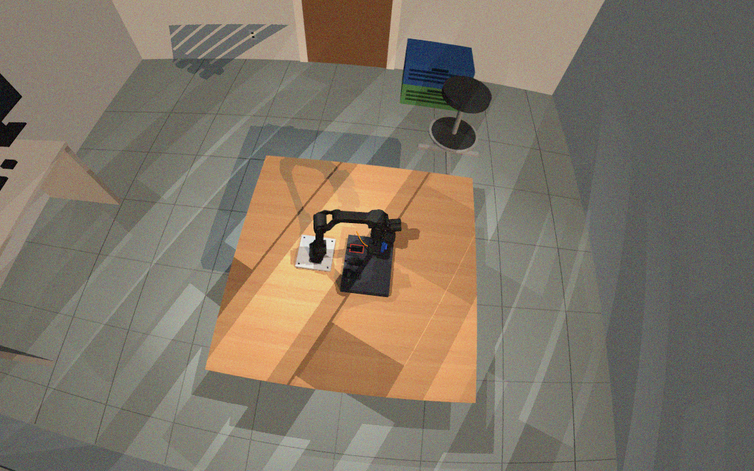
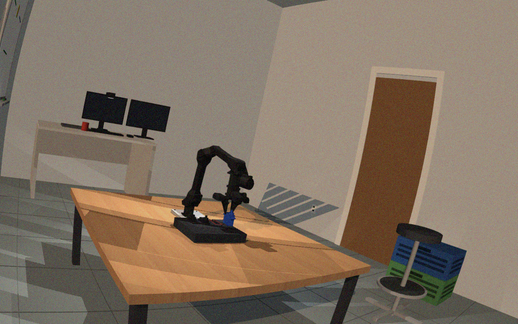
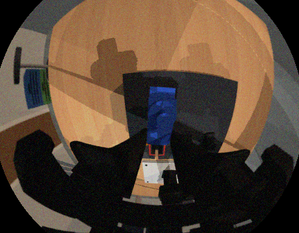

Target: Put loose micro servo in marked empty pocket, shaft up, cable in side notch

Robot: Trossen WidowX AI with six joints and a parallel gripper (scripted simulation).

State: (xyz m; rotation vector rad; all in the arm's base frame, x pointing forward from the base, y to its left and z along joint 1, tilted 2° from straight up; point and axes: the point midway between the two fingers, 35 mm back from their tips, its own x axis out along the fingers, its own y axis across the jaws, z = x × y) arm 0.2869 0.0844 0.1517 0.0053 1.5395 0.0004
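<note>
The dark robot deck lies 10 cm below my gripper tip, 7 cm to the right of it and 2 cm ahead of it.
</note>
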